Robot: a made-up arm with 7 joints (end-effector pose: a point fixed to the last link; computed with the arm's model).
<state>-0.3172 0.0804 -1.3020 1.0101 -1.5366 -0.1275 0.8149</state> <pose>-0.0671 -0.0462 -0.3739 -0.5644 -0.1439 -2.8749</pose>
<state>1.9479 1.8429 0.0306 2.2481 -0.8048 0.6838 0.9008</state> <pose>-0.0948 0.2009 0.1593 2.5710 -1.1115 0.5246</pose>
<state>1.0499 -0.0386 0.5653 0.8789 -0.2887 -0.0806 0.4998</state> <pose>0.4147 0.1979 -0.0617 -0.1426 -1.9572 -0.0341</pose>
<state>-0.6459 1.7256 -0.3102 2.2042 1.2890 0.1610 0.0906</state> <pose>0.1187 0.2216 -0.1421 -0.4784 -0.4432 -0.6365</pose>
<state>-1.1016 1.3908 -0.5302 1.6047 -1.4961 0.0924 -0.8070</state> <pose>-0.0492 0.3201 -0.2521 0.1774 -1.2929 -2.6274</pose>
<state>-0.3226 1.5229 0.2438 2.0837 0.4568 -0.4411 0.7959</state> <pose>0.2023 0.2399 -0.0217 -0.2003 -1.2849 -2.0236</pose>
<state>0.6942 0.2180 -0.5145 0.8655 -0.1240 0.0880 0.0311</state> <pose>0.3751 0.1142 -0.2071 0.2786 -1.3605 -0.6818</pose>
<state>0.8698 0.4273 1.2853 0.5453 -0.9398 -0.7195 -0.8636</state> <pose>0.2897 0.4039 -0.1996 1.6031 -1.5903 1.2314</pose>
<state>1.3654 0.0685 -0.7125 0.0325 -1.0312 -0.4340 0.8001</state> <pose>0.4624 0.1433 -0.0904 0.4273 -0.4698 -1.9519</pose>
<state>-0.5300 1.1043 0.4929 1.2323 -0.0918 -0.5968 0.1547</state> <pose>0.1442 0.4445 -0.1401 0.8053 -1.2527 -1.0912</pose>
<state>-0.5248 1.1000 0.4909 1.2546 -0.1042 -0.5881 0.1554</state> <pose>0.1470 0.4401 -0.1392 0.8049 -1.2590 -1.1063</pose>
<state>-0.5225 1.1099 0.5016 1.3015 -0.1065 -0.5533 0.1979</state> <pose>0.1543 0.4327 -0.1300 0.7903 -1.2455 -1.1441</pose>
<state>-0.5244 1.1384 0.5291 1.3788 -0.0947 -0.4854 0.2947</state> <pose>0.1662 0.4207 -0.1104 0.7558 -1.2038 -1.2094</pose>
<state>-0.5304 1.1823 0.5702 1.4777 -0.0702 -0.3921 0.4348</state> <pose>0.1794 0.4034 -0.0834 0.7009 -1.1354 -1.2938</pose>
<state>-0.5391 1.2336 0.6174 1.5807 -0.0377 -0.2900 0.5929</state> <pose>0.1905 0.3825 -0.0548 0.6313 -1.0501 -1.3817</pose>
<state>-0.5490 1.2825 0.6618 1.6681 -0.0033 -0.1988 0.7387</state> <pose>0.1975 0.3622 -0.0307 0.5589 -0.9643 -1.4573</pose>
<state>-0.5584 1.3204 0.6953 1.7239 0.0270 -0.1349 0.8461</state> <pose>0.2012 0.3478 -0.0145 0.4985 -0.8963 -1.5076</pose>
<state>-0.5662 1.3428 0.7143 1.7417 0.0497 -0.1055 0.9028</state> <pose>0.2030 0.3422 -0.0067 0.4608 -0.8592 -1.5271</pose>
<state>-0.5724 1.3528 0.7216 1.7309 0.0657 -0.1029 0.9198</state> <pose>0.2041 0.3440 -0.0048 0.4430 -0.8484 -1.5235</pose>
